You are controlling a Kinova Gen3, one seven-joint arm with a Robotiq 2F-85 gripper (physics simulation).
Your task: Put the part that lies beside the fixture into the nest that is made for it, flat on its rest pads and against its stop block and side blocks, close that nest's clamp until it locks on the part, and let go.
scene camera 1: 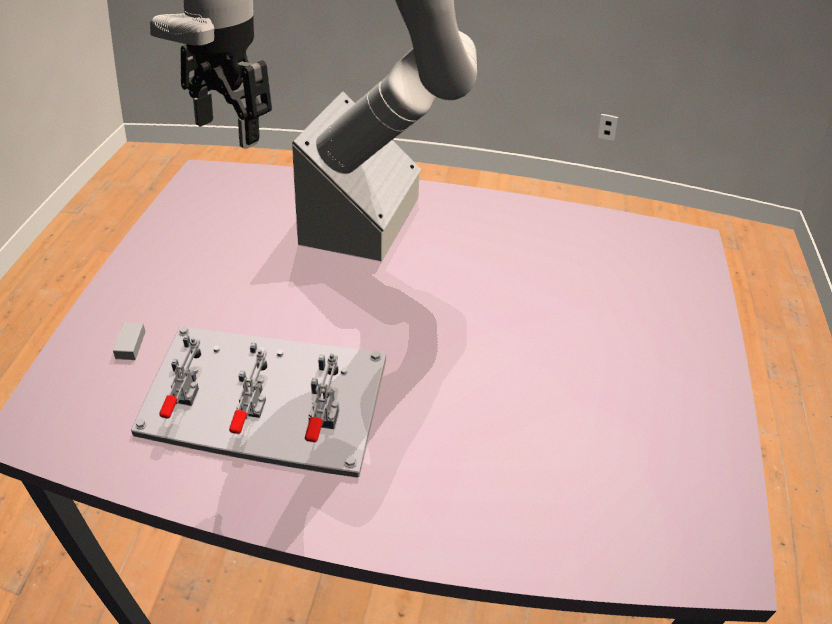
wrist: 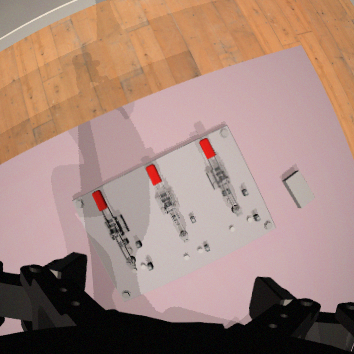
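Pixels of known places: gripper, between the fingertips: (scene camera 1: 226,134) (wrist: 168,286); arm's base, origin of its link: (scene camera 1: 336,152).
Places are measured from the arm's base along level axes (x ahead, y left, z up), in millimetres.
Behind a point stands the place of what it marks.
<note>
The part, a plain grey block (scene camera 1: 129,340) {y -255, x 395, z -154 mm} (wrist: 299,189) {y -261, x 387, z -154 mm}, lies on the table beside the fixture's short side, apart from it. The fixture is a grey plate (scene camera 1: 218,384) {y -65, x 441, z -159 mm} (wrist: 187,175) {y -54, x 502, z -159 mm} with three nests of small pads, pins and blocks, each with a toggle clamp. The clamps' red handles (scene camera 1: 168,406) {y -102, x 537, z -118 mm} (scene camera 1: 237,421) {y 6, x 530, z -123 mm} (scene camera 1: 313,429) {y 116, x 523, z -113 mm} (wrist: 207,148) {y -104, x 533, z -117 mm} (wrist: 153,174) {y 5, x 526, z -122 mm} (wrist: 99,200) {y 114, x 519, z -113 mm} point to the plate's front edge, and their arms reach back toward the pads. No part shows in any nest; nest sizes are too small to compare. My gripper (scene camera 1: 225,128) {y 7, x 445, z 269 mm} (wrist: 168,286) {y 7, x 445, z 269 mm} is open and empty, high above the table's back left.
The robot's wedge-shaped base (scene camera 1: 339,208) {y 24, x 66, z -76 mm} stands at the table's back, right of the gripper in the scene view. Bolt heads (scene camera 1: 375,355) (wrist: 224,132) stand at the plate's corners. The pink table (scene camera 1: 571,403) {y 457, x 343, z -174 mm} (wrist: 270,100) {y -286, x 585, z -174 mm} extends to the right of the fixture in the scene view.
</note>
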